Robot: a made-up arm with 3 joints. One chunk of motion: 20 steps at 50 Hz.
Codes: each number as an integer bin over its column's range. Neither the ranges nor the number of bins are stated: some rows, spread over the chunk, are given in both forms.
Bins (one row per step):
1: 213 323 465 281 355 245
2: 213 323 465 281 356 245
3: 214 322 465 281 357 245
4: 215 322 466 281 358 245
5: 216 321 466 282 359 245
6: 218 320 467 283 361 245
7: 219 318 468 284 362 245
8: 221 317 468 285 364 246
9: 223 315 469 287 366 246
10: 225 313 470 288 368 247
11: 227 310 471 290 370 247
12: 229 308 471 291 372 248
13: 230 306 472 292 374 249
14: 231 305 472 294 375 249
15: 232 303 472 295 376 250
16: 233 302 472 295 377 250
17: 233 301 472 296 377 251
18: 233 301 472 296 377 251
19: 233 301 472 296 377 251
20: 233 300 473 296 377 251
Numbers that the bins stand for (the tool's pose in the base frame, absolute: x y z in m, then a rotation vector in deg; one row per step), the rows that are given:
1: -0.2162 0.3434 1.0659 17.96 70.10 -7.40
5: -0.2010 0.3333 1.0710 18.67 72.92 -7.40
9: -0.1654 0.3027 1.0863 22.19 77.85 -6.69
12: -0.1348 0.2671 1.0965 25.01 82.07 -5.28
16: -0.1145 0.2366 1.1016 27.83 85.60 -3.87
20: -0.1145 0.2264 1.1067 28.53 85.60 -3.17
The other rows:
2: -0.2162 0.3434 1.0659 17.96 70.80 -7.40
3: -0.2112 0.3384 1.0659 17.96 71.51 -7.40
4: -0.2061 0.3384 1.0710 17.96 72.21 -7.40
6: -0.1908 0.3282 1.0761 19.37 74.32 -7.40
7: -0.1857 0.3180 1.0812 20.08 75.03 -7.40
8: -0.1755 0.3129 1.0812 20.78 76.44 -6.69
10: -0.1552 0.2926 1.0914 22.90 79.26 -5.99
11: -0.1450 0.2773 1.0965 24.31 80.67 -5.99
13: -0.1297 0.2569 1.1016 25.71 83.48 -4.58
14: -0.1247 0.2519 1.1016 27.12 84.19 -4.58
15: -0.1196 0.2417 1.1016 27.83 84.89 -3.87
17: -0.1145 0.2315 1.1016 28.53 85.60 -3.17
18: -0.1145 0.2315 1.1016 28.53 85.60 -3.17
19: -0.1145 0.2315 1.1016 28.53 85.60 -3.17

